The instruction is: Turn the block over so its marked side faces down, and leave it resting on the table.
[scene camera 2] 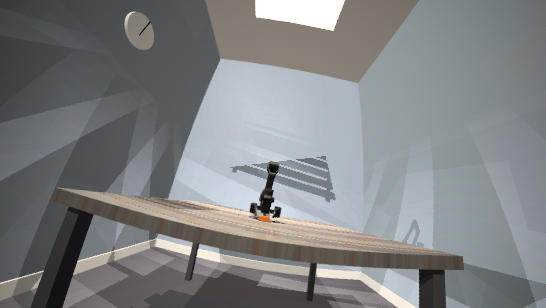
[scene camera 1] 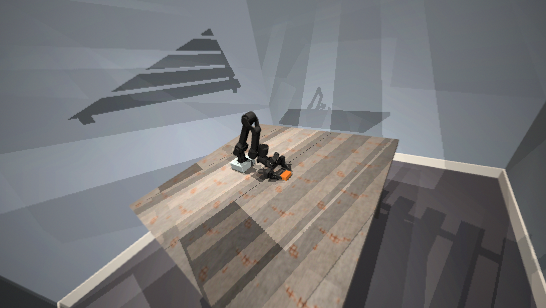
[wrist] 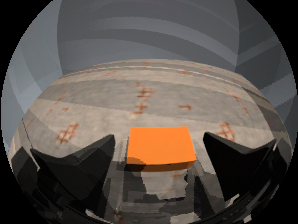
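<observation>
Open, and holding nothing: that is how my gripper (wrist: 161,138) is at this moment. I can also see an orange block (wrist: 150,149).
</observation>
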